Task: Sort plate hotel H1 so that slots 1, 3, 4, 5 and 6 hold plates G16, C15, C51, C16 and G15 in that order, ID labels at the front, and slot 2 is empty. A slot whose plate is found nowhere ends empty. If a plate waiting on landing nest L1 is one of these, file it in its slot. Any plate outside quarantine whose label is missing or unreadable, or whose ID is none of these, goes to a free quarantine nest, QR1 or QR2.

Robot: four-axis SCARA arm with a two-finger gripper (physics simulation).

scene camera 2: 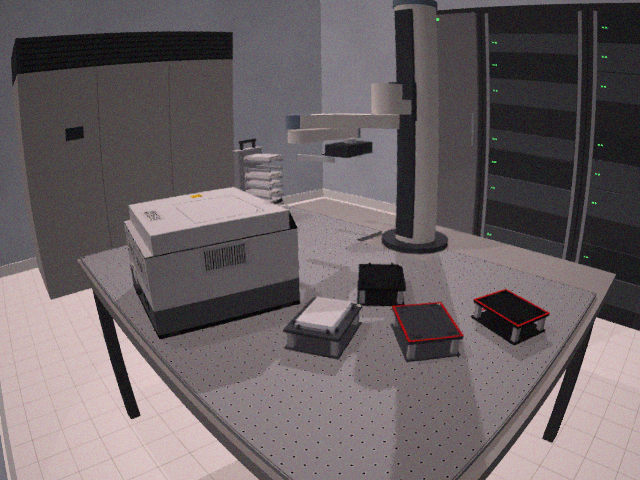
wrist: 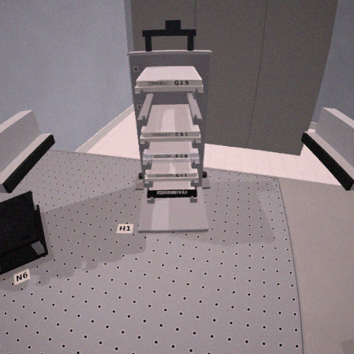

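Plate hotel H1 (wrist: 133,115) (scene camera 2: 238,173) stands beyond the table's middle. In the wrist view its top slot, 6, holds plate G15 (wrist: 169,75); slot 5 shows bare rails. Slot 4 holds plate C51 (wrist: 171,120), slot 3 plate C15 (wrist: 170,149). Slot 2 holds a white plate (wrist: 171,170) whose small label looks like G51. Slot 1 holds a plate with a dark front (wrist: 172,193), label too small to read surely. A white plate (scene camera 2: 324,313) sits on landing nest L1 (scene camera 2: 337,341), its label unseen. Quarantine nests QR1 (scene camera 2: 427,321) and QR2 (scene camera 2: 511,307) are empty. My gripper (wrist: 177,118) is open and empty, facing H1.
A large white instrument (scene camera 2: 222,279) stands left of L1. A black nest (scene camera 2: 381,279) stands behind L1 and QR1. Black nest N6 (wrist: 15,220) is left of H1 in the wrist view. The arm's column (scene camera 2: 424,129) rises at the table's back.
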